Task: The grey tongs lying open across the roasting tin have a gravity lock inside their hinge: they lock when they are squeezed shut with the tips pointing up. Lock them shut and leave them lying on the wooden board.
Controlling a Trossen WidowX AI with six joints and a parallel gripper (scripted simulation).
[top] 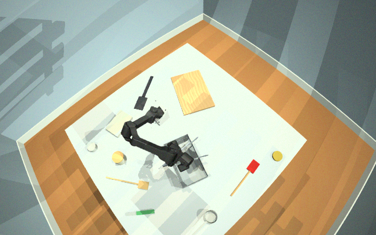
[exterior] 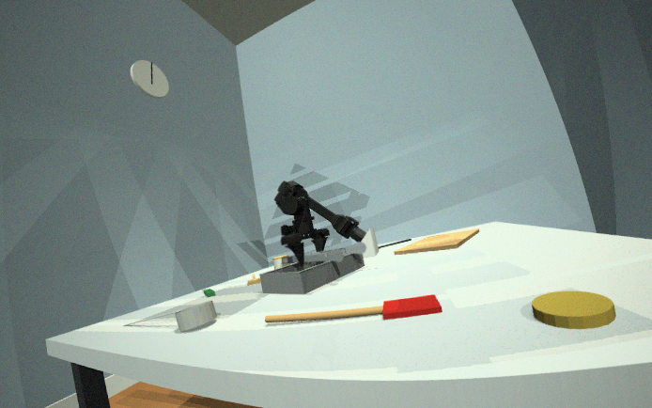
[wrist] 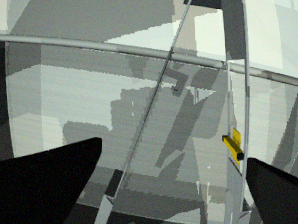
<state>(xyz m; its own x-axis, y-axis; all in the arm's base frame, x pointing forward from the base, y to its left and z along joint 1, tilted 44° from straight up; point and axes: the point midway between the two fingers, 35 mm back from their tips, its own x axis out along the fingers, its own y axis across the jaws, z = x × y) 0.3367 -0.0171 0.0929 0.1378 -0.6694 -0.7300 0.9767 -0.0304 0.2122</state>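
Now: the roasting tin 30 mm to the left of my gripper tip, 30 mm below it and 20 mm ahead of it. From my gripper tip the other things lie so: red spatula: 340 mm ahead, 290 mm to the left, 50 mm below; cream pad: 490 mm behind, 200 mm to the right, 40 mm below; yellow mark: 30 mm behind, 20 mm above, 10 mm to the right.
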